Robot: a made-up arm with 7 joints. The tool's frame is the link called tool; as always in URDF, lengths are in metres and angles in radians.
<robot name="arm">
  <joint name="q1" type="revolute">
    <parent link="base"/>
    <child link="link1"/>
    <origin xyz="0 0 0.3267" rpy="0 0 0"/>
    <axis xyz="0 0 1"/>
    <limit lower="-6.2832" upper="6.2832"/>
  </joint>
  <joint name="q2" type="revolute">
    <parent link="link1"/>
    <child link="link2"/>
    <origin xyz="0 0 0" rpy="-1.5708 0 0"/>
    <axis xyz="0 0 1"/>
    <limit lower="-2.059" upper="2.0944"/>
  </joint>
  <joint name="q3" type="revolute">
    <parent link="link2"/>
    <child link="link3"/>
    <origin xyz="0 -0.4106 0" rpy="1.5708 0 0"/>
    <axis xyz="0 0 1"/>
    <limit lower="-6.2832" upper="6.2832"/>
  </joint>
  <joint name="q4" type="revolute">
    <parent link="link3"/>
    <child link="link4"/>
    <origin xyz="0.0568 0 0" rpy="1.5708 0 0"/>
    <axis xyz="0 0 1"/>
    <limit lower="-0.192" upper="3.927"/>
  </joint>
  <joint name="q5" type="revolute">
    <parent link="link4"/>
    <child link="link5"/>
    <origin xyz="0.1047 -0.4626 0" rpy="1.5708 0 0"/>
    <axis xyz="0 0 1"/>
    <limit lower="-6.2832" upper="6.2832"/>
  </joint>
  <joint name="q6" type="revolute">
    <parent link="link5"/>
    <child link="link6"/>
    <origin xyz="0 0 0" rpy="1.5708 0 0"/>
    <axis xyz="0 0 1"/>
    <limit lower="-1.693" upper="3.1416"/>
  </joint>
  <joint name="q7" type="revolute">
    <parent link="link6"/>
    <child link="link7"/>
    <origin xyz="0.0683 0.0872 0" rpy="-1.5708 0 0"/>
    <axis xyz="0 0 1"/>
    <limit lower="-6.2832" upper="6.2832"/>
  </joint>
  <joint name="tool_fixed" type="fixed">
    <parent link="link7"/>
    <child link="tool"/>
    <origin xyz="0 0 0" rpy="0 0 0"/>
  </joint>
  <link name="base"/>
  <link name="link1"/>
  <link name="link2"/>
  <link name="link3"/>
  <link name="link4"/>
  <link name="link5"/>
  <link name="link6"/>
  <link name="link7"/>
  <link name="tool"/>
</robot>
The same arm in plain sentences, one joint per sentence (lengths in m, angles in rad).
The arm has seven revolute joints in a row. What follows holds with every joint at zero, and every direction is one of the base frame's. The first joint lies 0.3267 m along +z from the base frame's origin and rotates about +z, from -6.2832 to 6.2832 rad. The second joint lies at the same point as the first joint and rotates about +y, from -2.0590 to 2.0944 rad. The third joint lies 0.4106 m along +z from the second joint and rotates about +z, from -6.2832 to 6.2832 rad. The fourth joint lies 0.0568 m along +x from the third joint and rotates about -y, from -0.1920 to 3.9270 rad. The fifth joint lies 0.1047 m along +x and 0.4626 m along -z from the fourth joint and rotates about -z, from -6.2832 to 6.2832 rad. The sixth joint lies at the same point as the fifth joint and rotates about +y, from -1.6930 to 3.1416 rad. The seventh joint lies 0.0683 m along +x and 0.0872 m along -z from the sixth joint and rotates about -z, from -6.2832 to 6.2832 rad. The tool frame, which is the frame that the pose is given for, lies at the same point as the seventh joint; its axes are the base frame's turned by roll -3.1416, pitch 0.0000 and yaw 0.0000 rad (as in URDF: about the fixed x, then y, then z).
